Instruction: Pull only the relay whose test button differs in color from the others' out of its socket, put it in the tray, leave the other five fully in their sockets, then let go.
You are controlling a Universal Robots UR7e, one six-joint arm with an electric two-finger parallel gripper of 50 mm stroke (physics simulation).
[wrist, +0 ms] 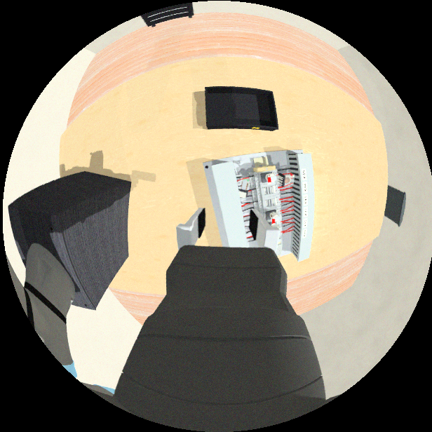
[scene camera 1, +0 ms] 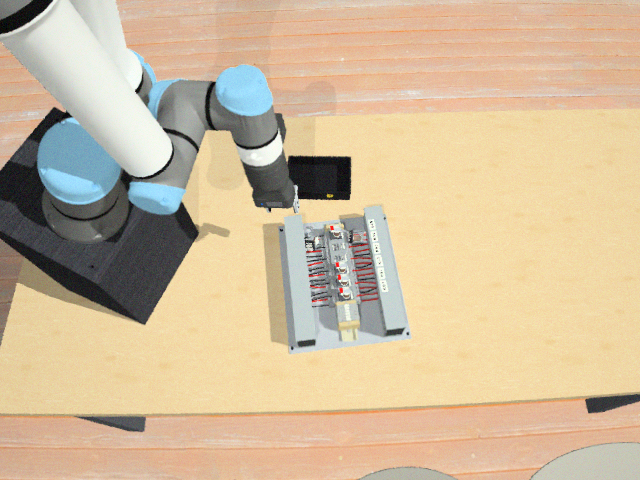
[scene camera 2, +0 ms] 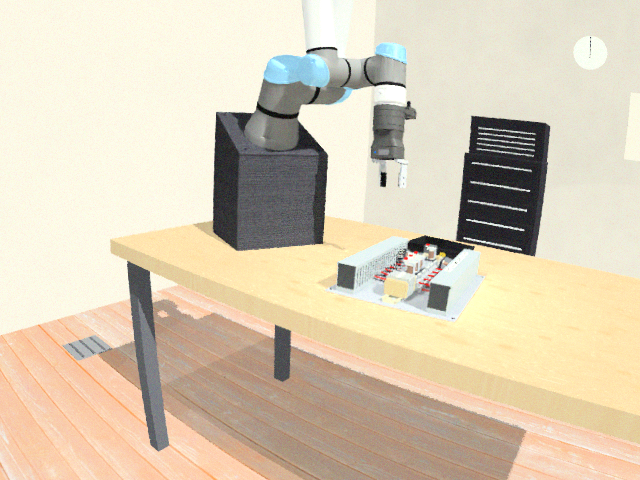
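Where they show: gripper, fingertip midpoint: (scene camera 1: 283,209) (scene camera 2: 391,187); arm's base at its link origin: (scene camera 1: 86,205) (scene camera 2: 270,137).
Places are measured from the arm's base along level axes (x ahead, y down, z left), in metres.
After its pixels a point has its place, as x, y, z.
My gripper (scene camera 1: 282,209) {0.354, 0.101, 0.082} (scene camera 2: 392,180) {0.354, 0.101, 0.082} (wrist: 227,217) is open and empty, high above the panel's left back part. Four relays with red test buttons stand in the centre row: one relay (scene camera 1: 336,231) {0.461, 0.227, 0.109} (wrist: 270,179) at the back, then two empty sockets (scene camera 1: 338,252) {0.469, 0.263, 0.073} (wrist: 269,196), then three relays (scene camera 1: 340,267) {0.478, 0.226, 0.019} (scene camera 1: 343,280) {0.487, 0.226, -0.011} (scene camera 1: 345,293) {0.494, 0.226, -0.041} together. One loose relay (scene camera 1: 358,236) {0.512, 0.253, 0.114} (wrist: 288,180) lies right of the row. Another pale loose piece, apparently a relay (scene camera 1: 314,242) {0.412, 0.250, 0.087} (wrist: 244,184), lies left of it; its button colour is unclear. The black tray (scene camera 1: 320,178) {0.403, 0.291, 0.296} (scene camera 2: 439,242) {0.367, 0.270, 0.338} (wrist: 235,107) behind the panel looks empty.
Grey wiring ducts (scene camera 1: 298,284) {0.390, 0.231, -0.028} (scene camera 1: 386,284) {0.581, 0.231, -0.010} stand tall along both sides of the panel, with red and black wires inside them. A beige end block (scene camera 1: 347,314) {0.502, 0.248, -0.080} (scene camera 2: 397,287) {0.513, 0.265, -0.101} closes the row in front. The black robot pedestal (scene camera 1: 129,279) {0.059, 0.133, -0.090} (scene camera 2: 279,201) {0.078, 0.168, -0.026} stands at the left.
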